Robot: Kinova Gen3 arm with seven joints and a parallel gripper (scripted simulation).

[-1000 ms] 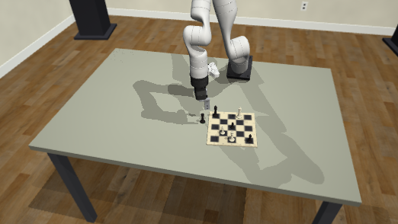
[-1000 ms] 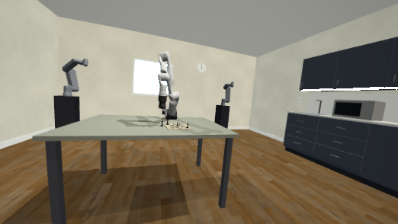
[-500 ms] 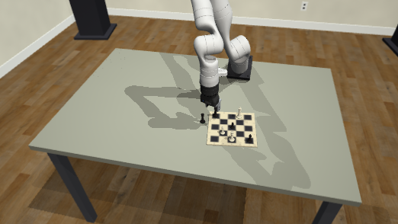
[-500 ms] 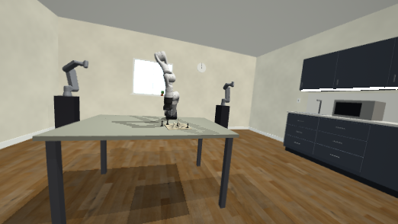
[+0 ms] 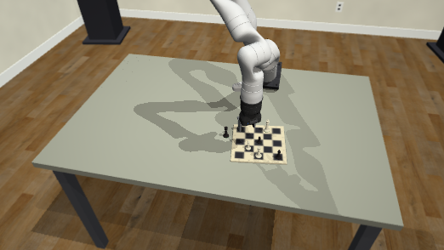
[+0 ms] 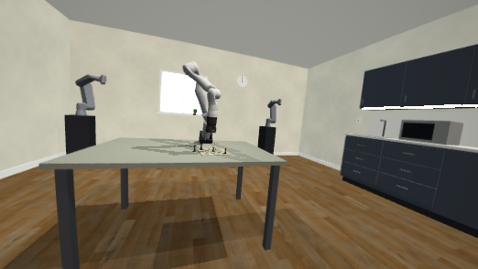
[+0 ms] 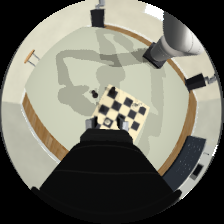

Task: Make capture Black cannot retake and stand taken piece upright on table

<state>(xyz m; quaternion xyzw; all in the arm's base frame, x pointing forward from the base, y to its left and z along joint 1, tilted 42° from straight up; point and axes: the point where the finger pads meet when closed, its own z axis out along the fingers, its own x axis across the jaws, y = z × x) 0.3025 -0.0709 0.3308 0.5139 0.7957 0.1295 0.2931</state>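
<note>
Right now the chessboard is 120 mm below my hand, 50 mm to the left of it and 20 mm behind it.
</note>
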